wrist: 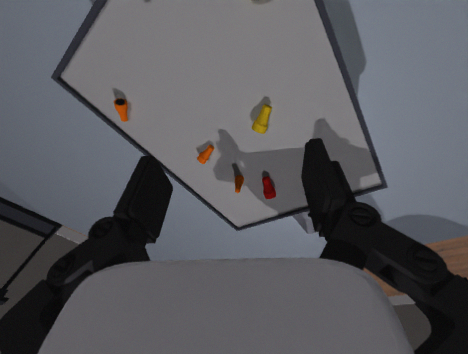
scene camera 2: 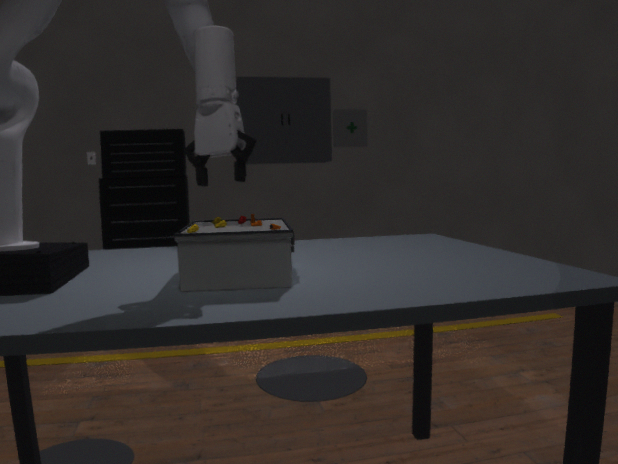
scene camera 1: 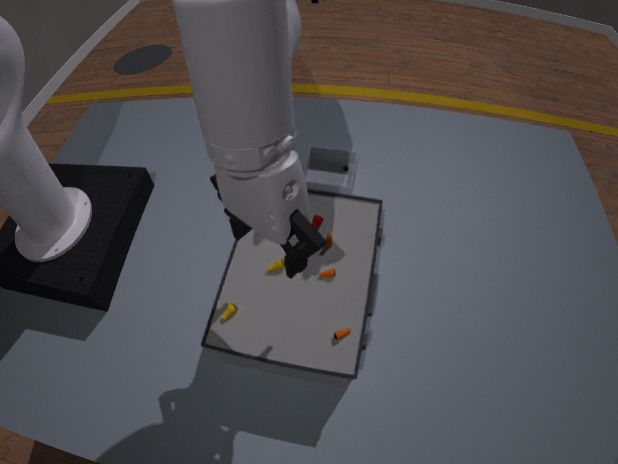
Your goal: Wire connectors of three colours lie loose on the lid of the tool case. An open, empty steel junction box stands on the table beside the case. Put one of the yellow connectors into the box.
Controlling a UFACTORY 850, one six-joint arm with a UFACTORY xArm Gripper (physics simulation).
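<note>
One yellow connector [scene camera 1: 275,266] [scene camera 2: 220,224] [wrist: 262,119] lies near the middle of the case lid [scene camera 1: 285,320] [wrist: 175,60]. A second yellow connector [scene camera 1: 229,312] [scene camera 2: 193,228] lies near the lid's front left corner. A third yellow connector [scene camera 2: 218,219] shows farther back in scene camera 2; it is hidden in scene camera 1 and the wrist view. My gripper [scene camera 1: 267,254] [scene camera 2: 221,181] [wrist: 230,165] is open and empty, pointing down well above the lid. The steel junction box [scene camera 1: 327,188] stands behind the case, open and empty, partly hidden by the arm; scene camera 2 does not show it.
A red connector [scene camera 1: 317,221] [scene camera 2: 242,219] [wrist: 268,188] lies toward the lid's back. Three orange connectors [scene camera 1: 327,274] [scene camera 2: 275,227] [wrist: 121,109] lie along its right side. The tool case [scene camera 2: 235,262] stands tall on the table [scene camera 1: 475,300]. The black base plate [scene camera 1: 105,220] is at left.
</note>
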